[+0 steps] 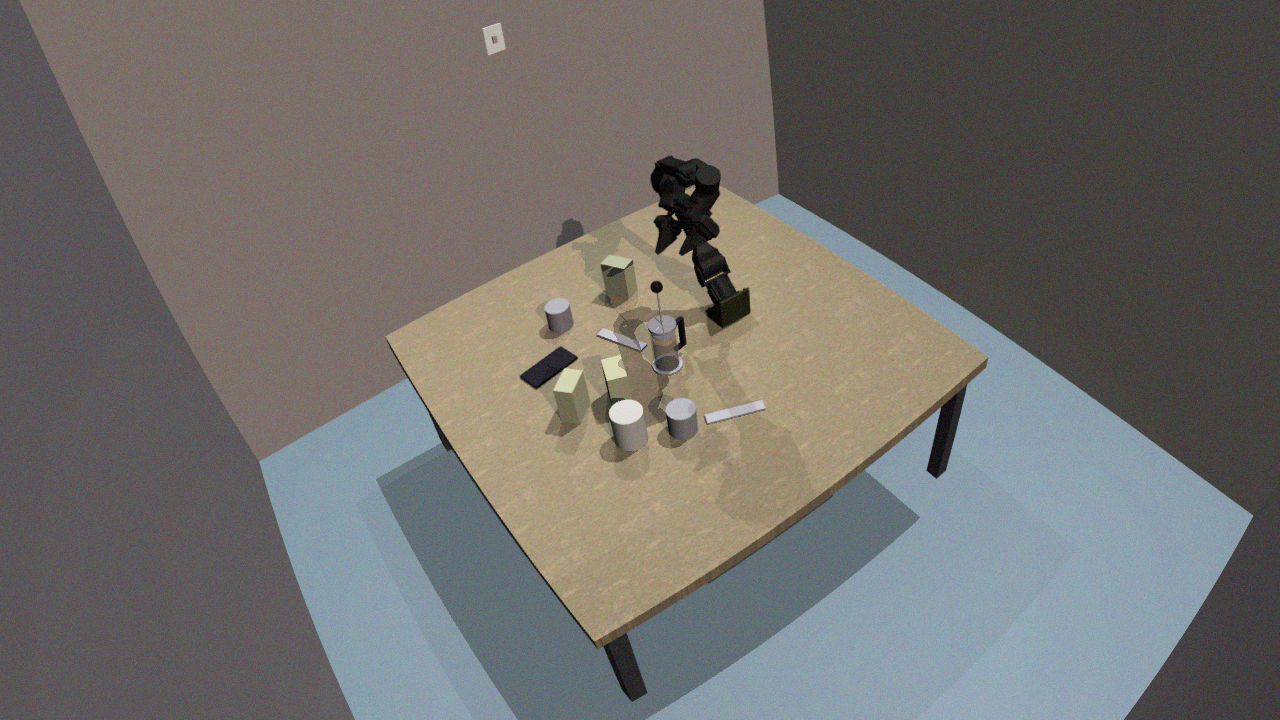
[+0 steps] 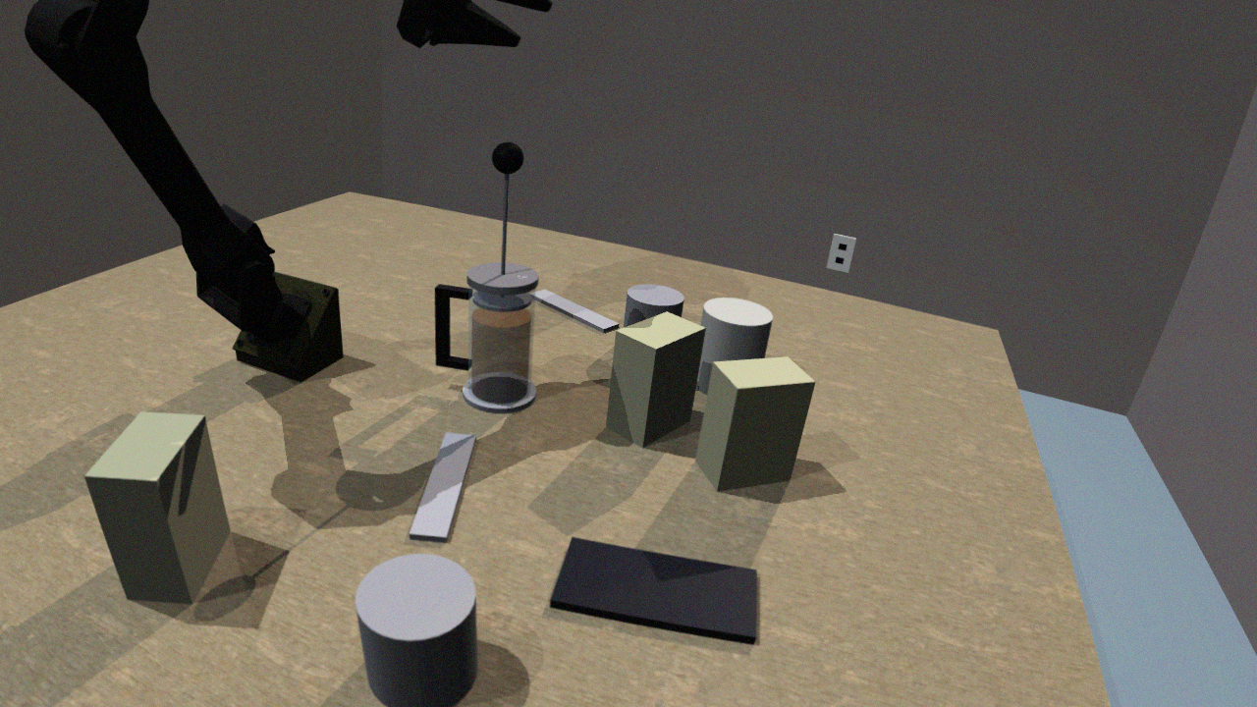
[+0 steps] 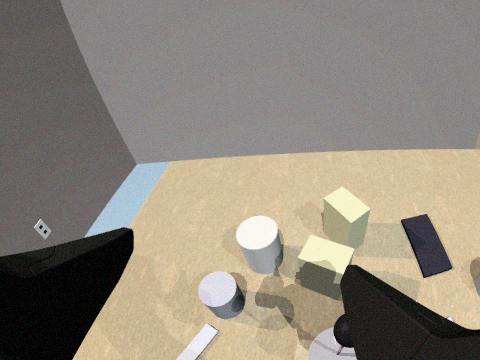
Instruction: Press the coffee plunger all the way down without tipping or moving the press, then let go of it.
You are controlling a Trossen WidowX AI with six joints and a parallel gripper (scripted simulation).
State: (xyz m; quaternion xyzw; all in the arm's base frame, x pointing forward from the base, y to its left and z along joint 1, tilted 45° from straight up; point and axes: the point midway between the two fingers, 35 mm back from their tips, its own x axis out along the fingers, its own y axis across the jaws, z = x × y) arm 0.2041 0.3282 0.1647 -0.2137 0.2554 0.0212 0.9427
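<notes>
Now: gripper tip 25 cm above the glass coffee press, 6 cm to the left of it and 1 cm past it. Round my gripper tip: black slab: 38 cm below, 26 cm to the right, 26 cm ahead.
</notes>
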